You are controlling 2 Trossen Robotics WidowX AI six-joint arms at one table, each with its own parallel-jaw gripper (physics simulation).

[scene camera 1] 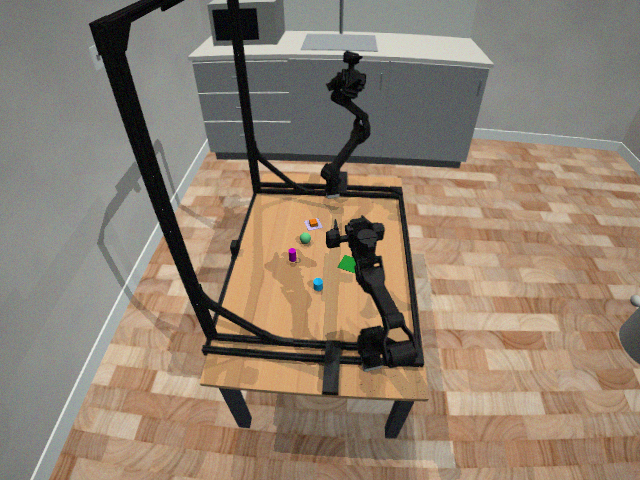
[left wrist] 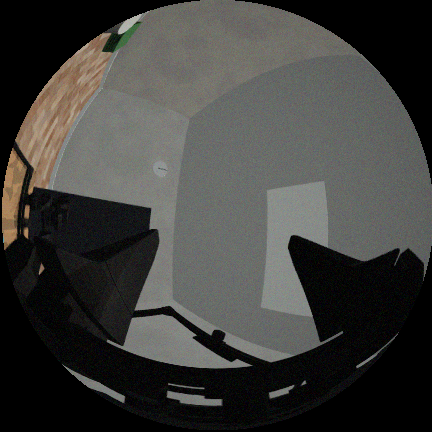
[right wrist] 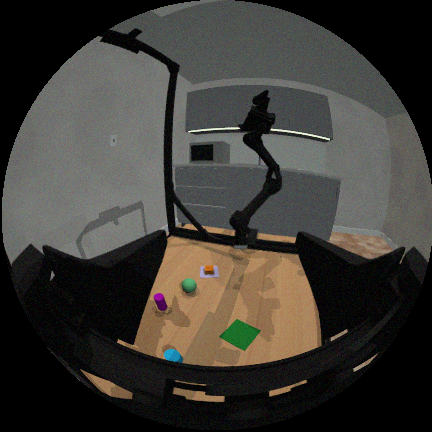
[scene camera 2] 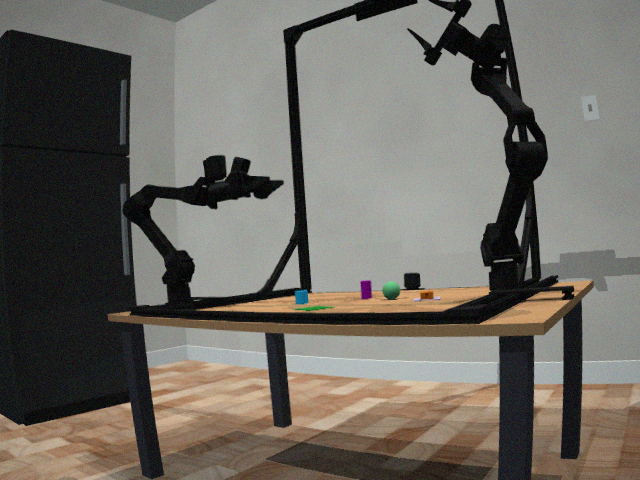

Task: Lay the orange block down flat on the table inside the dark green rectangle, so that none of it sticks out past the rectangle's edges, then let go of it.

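Places are measured from the left arm's base along level axes (x ahead, y left, z up), in centimetres.
Where they show: left gripper, fingertip midpoint: (scene camera 1: pixel 361 67) (left wrist: pixel 226 239) (right wrist: pixel 267 93) (scene camera 2: pixel 416 13); right gripper, fingertip midpoint: (scene camera 1: pixel 348 218) (left wrist: pixel 38 224) (right wrist: pixel 233 237) (scene camera 2: pixel 276 180); left arm's base, link origin: (scene camera 1: pixel 331 191) (right wrist: pixel 239 241) (scene camera 2: pixel 505 290); right arm's base, link origin: (scene camera 1: pixel 370 358) (left wrist: pixel 25 198) (scene camera 2: pixel 179 303).
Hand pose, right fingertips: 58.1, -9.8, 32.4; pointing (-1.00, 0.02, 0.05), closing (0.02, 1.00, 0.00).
Each offset is from my right fingertips to the top centre of the thing, as dx, dy, dz. "spot": to the spot under its first point.
The orange block @(-37.6, -4.3, -32.4) (scene camera 1: pixel 313 222) (scene camera 2: pixel 427 295) (right wrist: pixel 209 269) sits on a pale lilac square (scene camera 1: pixel 309 227) (scene camera 2: pixel 435 298) (right wrist: pixel 203 274), toward the far end of the table. The dark green rectangle @(spot: -9.7, +4.0, -34.2) (scene camera 1: pixel 347 264) (scene camera 2: pixel 313 308) (right wrist: pixel 240 334) lies flat on the table, partly hidden by the right arm in scene camera 1. My left gripper (scene camera 2: pixel 426 21) (left wrist: pixel 226 239) is open, raised high above the table and pointing up and away from it. My right gripper is open in the right wrist view and hangs level above the table, well above the rectangle; in scene camera 2 its fingers overlap.
A green ball @(-27.0, -10.2, -29.5) (scene camera 1: pixel 305 238) (scene camera 2: pixel 391 290) (right wrist: pixel 189 285) stands near the block. A purple cylinder @(-18.2, -17.5, -29.2) (scene camera 1: pixel 292 254) (scene camera 2: pixel 366 289) (right wrist: pixel 160 302) and a blue cylinder @(-0.8, -10.5, -30.7) (scene camera 1: pixel 317 284) (scene camera 2: pixel 301 296) (right wrist: pixel 173 355) stand nearer. A black frame (scene camera 1: pixel 147 175) (scene camera 2: pixel 297 134) rises along one side of the table.
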